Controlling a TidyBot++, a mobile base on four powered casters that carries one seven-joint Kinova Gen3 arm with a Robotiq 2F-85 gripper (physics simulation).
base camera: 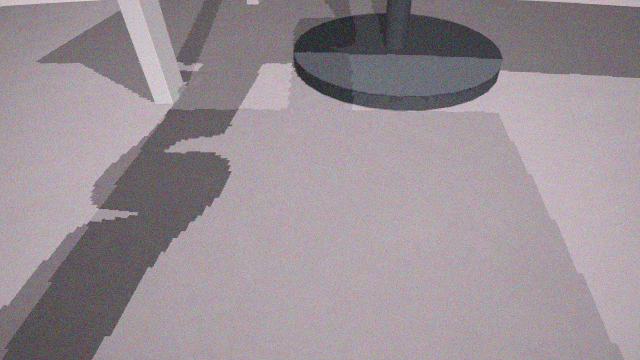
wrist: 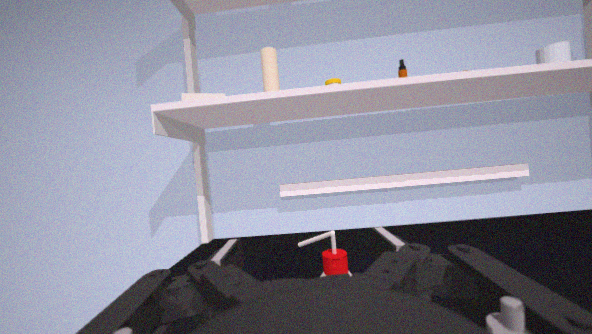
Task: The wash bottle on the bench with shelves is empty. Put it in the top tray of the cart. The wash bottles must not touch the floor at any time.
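Places are measured from the arm's base along level axes (x ahead, y left, z up), in millimetres.
Pixels of known places: gripper, fingertip midpoint: (wrist: 306, 247).
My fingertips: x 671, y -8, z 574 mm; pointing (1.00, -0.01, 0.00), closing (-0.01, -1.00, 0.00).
Observation:
Ahead of a thing's pixels: the offset from my fingertips to its top centre. "pt": to the spot under its first point. Level surfaces: height alone.
The wash bottle @(dz -34, dx +149, dy -29 mm) (wrist: 334, 262) has a red cap and a thin white bent nozzle that points left. It stands upright against the black top of the bench @(dz -208 mm) (wrist: 540, 240) in the wrist view; its body is mostly hidden behind the gripper's housing. My gripper (wrist: 306, 247) is open and empty, with its fingertips to the left and right of the bottle's cap in the picture. The bottle appears a little right of the middle between them. How far it is beyond the fingertips is hard to tell. The cart does not show in either view.
Above the bench, a white shelf (wrist: 350, 100) holds a cream cylinder @(dz +427, dx +580, dy +53 mm) (wrist: 270, 70), a yellow-lidded item @(dz +309, dx +569, dy -143 mm) (wrist: 333, 81), a small dark-capped bottle @(dz +341, dx +528, dy -346 mm) (wrist: 402, 69) and a whitish vessel @(dz +339, dx +513, dy -800 mm) (wrist: 557, 52). A white rail (wrist: 405, 180) runs below. In the base view are a white leg @(pt dz -869, dx +20, dy +360 mm) (base camera: 150, 55) and a round dark base (base camera: 400, 75).

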